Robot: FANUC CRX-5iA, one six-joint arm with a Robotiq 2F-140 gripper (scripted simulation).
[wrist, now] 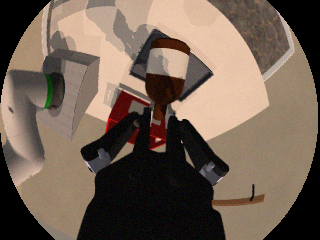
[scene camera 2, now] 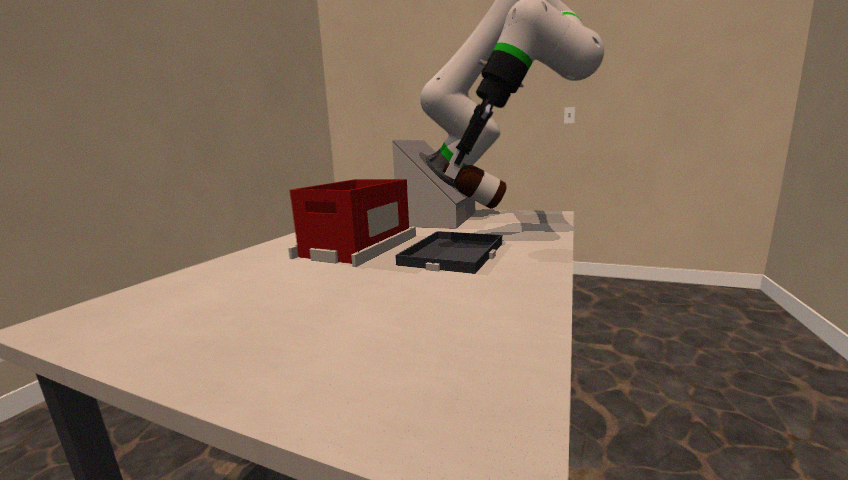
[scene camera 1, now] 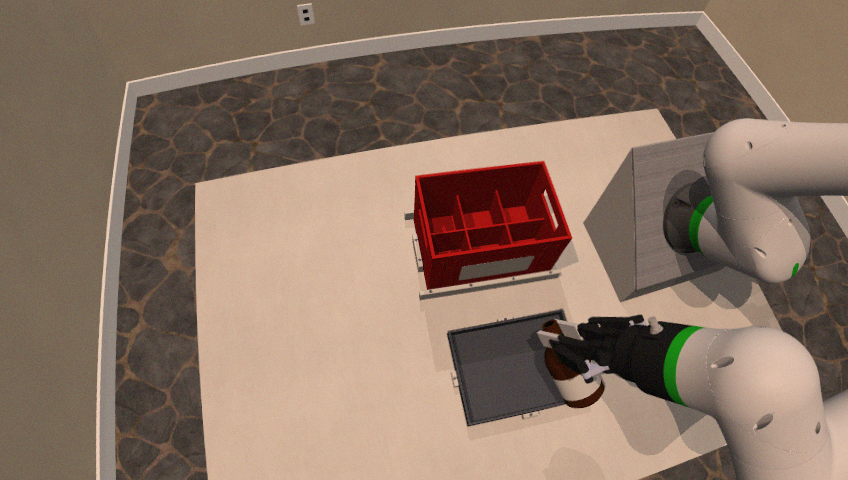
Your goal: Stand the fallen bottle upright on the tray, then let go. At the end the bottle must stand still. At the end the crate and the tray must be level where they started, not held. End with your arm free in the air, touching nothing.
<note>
I see my gripper, a brown bottle, a dark grey tray and a red crate.
My gripper is seen too in the wrist view and in scene camera 2.
</note>
